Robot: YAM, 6 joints.
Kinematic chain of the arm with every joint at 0, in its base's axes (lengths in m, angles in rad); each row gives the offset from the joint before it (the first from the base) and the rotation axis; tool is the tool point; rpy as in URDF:
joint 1: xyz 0 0 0.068 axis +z
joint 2: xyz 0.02 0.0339 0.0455 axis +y
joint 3: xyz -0.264 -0.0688 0 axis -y
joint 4: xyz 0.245 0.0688 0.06 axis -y
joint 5: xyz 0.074 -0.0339 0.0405 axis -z
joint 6: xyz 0.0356 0 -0.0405 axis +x
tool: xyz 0 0 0 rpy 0 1.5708 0
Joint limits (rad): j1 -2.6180..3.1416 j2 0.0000..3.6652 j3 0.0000..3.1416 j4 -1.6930..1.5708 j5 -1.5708..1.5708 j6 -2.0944..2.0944
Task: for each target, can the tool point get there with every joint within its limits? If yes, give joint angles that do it. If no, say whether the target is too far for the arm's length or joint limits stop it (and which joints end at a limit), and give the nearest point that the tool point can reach.
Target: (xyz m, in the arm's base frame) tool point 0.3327 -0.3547 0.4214
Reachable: yes | joints -0.8312 2.1858 2.5075 -0.7181 -0.1898 0.5002
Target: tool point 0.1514 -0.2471 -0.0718
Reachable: yes | joints -0.9375 2.4872 0.9010 0.0468 0.7465 0.3078
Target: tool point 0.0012 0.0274 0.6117
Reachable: yes | joints 0.1059 1.1344 2.4698 -1.2663 -0.8643 -1.2942
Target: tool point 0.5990 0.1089 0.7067
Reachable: no: too far | nearest point 0.4535 0.0824 0.5577 | short by 0.210 m
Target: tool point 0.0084 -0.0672 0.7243
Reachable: yes | joints -1.3146 1.4814 2.7277 -0.1492 0.2534 -0.1799
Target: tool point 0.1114 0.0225 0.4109
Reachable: yes | joints 0.0272 0.9051 1.3971 -1.3557 -0.5800 -0.9994
